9 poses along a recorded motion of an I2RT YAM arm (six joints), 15 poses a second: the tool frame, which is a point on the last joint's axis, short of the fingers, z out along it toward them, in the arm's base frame.
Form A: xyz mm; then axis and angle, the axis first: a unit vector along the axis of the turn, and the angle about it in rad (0 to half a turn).
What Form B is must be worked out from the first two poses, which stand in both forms.
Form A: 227, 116, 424, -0.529, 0.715, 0.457, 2.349
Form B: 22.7, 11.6, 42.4, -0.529, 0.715, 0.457, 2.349
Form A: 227, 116, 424, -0.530, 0.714, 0.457, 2.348
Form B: 22.7, 11.6, 42.4, -0.530, 0.714, 0.457, 2.348
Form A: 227, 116, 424, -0.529, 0.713, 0.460, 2.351
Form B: 22.7, 11.6, 42.4, -0.529, 0.713, 0.460, 2.351
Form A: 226, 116, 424, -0.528, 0.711, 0.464, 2.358
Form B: 22.6, 11.6, 42.4, -0.528, 0.711, 0.464, 2.358
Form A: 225, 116, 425, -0.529, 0.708, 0.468, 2.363
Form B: 22.5, 11.6, 42.5, -0.529, 0.708, 0.468, 2.363
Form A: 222, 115, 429, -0.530, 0.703, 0.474, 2.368
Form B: 22.2, 11.5, 42.9, -0.530, 0.703, 0.474, 2.368
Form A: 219, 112, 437, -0.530, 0.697, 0.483, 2.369
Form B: 21.9, 11.2, 43.7, -0.530, 0.697, 0.483, 2.369
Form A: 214, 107, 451, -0.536, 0.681, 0.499, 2.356
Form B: 21.4, 10.7, 45.1, -0.536, 0.681, 0.499, 2.356
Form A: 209, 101, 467, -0.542, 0.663, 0.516, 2.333
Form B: 20.9, 10.1, 46.7, -0.542, 0.663, 0.516, 2.333
